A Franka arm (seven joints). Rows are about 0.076 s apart.
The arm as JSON. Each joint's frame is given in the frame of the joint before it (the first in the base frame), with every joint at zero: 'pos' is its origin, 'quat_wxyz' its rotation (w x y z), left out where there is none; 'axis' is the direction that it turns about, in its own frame. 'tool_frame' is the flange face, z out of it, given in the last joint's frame.
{
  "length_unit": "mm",
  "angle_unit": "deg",
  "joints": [
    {
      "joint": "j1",
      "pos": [
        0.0,
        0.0,
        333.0
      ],
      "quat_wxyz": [
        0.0,
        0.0,
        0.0,
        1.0
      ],
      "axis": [
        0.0,
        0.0,
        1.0
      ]
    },
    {
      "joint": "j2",
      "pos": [
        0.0,
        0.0,
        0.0
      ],
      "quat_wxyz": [
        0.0,
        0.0,
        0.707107,
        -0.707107
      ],
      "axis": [
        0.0,
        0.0,
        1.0
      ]
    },
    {
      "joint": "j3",
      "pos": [
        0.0,
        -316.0,
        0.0
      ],
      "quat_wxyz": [
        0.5,
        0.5,
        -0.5,
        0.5
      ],
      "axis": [
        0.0,
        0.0,
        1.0
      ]
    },
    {
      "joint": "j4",
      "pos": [
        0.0,
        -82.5,
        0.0
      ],
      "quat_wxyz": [
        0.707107,
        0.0,
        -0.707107,
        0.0
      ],
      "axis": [
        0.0,
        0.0,
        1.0
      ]
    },
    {
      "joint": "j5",
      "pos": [
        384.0,
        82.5,
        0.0
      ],
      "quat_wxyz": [
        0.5,
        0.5,
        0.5,
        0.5
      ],
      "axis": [
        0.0,
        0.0,
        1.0
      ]
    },
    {
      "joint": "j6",
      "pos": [
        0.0,
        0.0,
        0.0
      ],
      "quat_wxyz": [
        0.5,
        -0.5,
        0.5,
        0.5
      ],
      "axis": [
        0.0,
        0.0,
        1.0
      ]
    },
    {
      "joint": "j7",
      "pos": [
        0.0,
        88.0,
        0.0
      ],
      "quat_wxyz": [
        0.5,
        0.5,
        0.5,
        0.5
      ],
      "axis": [
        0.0,
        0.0,
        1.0
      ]
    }
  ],
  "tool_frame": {
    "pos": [
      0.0,
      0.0,
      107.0
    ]
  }
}
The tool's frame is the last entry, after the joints.
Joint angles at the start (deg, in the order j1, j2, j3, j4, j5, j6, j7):
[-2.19 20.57 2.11 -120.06 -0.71 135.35 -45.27]
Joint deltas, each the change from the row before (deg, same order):
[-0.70 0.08 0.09 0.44 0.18 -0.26 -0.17]
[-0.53 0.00 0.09 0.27 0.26 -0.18 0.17]
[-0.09 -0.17 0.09 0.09 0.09 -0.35 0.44]
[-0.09 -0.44 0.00 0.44 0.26 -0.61 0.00]
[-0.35 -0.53 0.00 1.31 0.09 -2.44 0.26]
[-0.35 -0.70 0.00 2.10 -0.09 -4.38 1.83]
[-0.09 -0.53 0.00 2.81 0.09 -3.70 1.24]
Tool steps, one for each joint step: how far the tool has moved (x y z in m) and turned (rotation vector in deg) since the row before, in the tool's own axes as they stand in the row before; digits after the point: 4 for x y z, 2 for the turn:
[-0.0031 0.0056 -0.0020 0.08 0.23 0.57]
[-0.0023 0.0039 -0.0017 0.11 0.25 0.80]
[0.0000 0.0000 -0.0019 0.13 0.00 0.51]
[0.0005 0.0017 -0.0068 -0.07 0.32 0.27]
[-0.0005 0.0044 -0.0114 0.47 -0.37 0.66]
[-0.0007 0.0042 -0.0165 1.05 -1.18 2.11]
[0.0037 0.0044 -0.0218 0.29 -0.22 1.37]

